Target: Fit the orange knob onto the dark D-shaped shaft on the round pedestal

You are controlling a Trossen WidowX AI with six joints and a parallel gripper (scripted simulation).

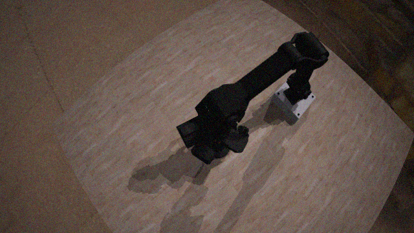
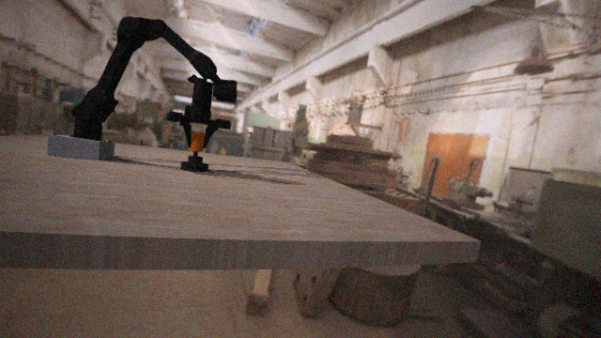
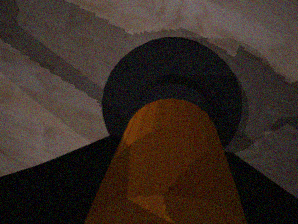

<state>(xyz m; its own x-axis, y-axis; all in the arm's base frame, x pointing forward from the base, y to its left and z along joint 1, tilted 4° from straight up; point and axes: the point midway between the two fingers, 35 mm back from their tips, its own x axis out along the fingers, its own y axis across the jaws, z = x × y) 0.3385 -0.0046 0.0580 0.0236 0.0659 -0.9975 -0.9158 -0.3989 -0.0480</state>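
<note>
My gripper tip is now 20 mm below the orange knob. The rest, counted from my gripper tip: dark pedestal: 40 mm below.
</note>
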